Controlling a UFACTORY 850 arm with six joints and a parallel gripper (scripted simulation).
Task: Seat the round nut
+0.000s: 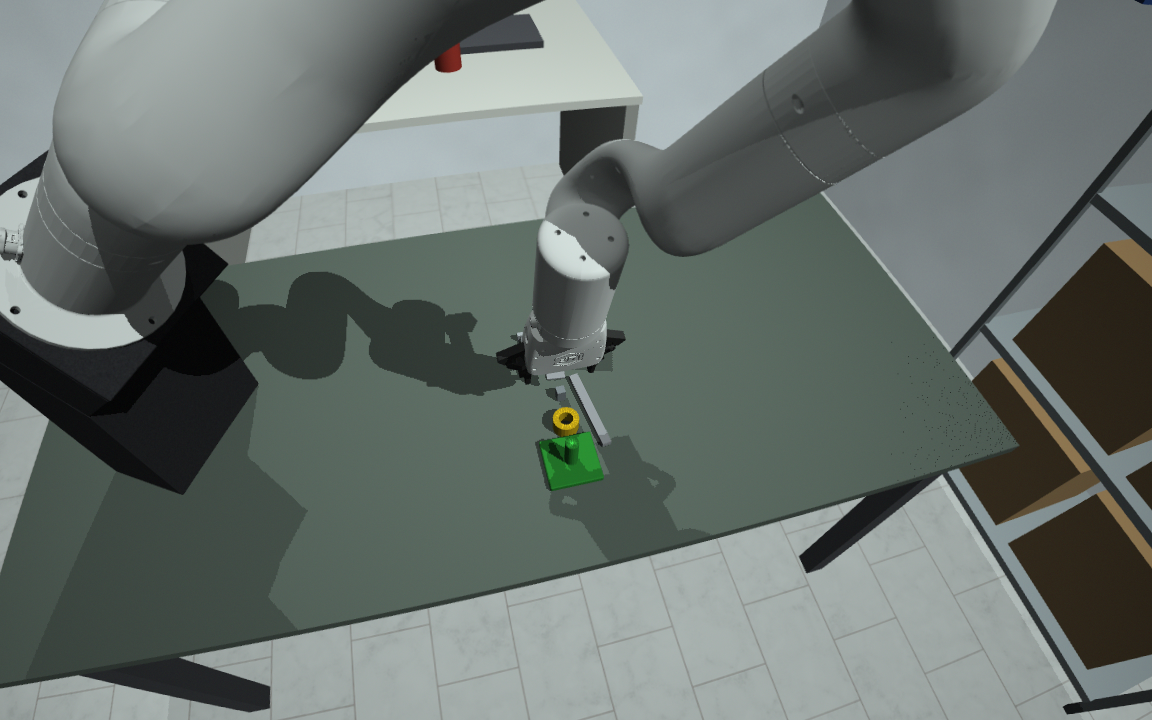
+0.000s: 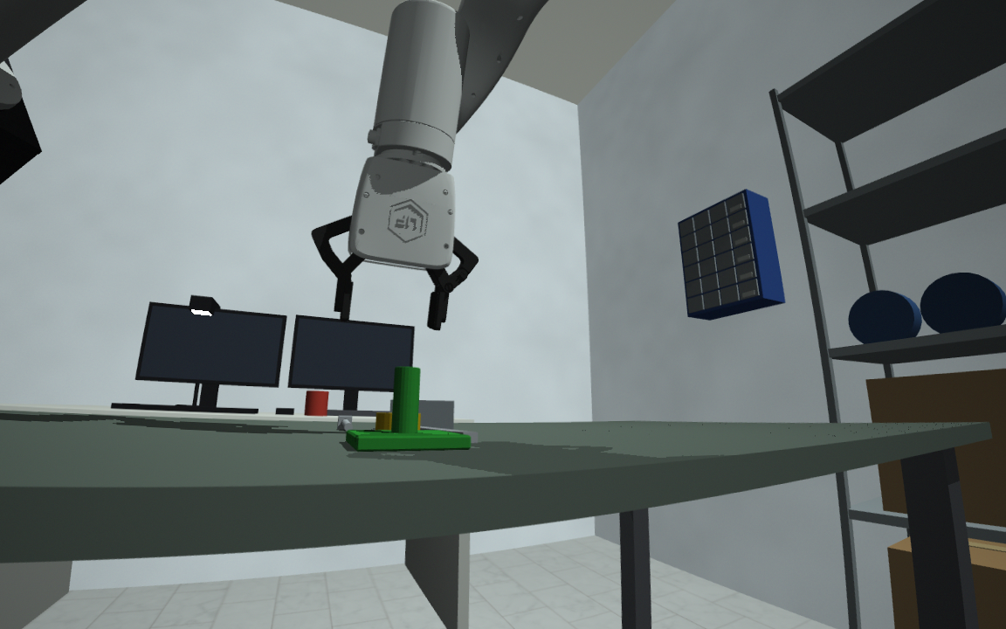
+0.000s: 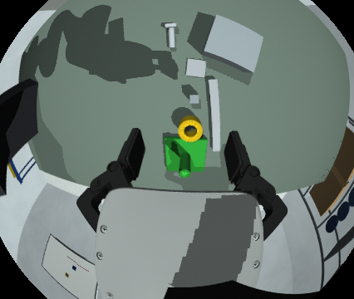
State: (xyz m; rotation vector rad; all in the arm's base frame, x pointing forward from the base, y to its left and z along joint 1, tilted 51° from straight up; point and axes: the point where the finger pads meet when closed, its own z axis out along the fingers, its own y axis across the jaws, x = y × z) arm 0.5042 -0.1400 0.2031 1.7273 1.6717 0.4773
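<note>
Now: hand 120 mm above the grey bar, 40 mm short of it and 30 mm to the left of it. Also, from my hand: grey bolt (140 mm to the left, 110 mm below, 30 mm ahead); grey block (110 mm ahead, 100 mm below, 90 mm to the left); small grey cube (110 mm below, 20 mm to the left, 20 mm ahead).
</note>
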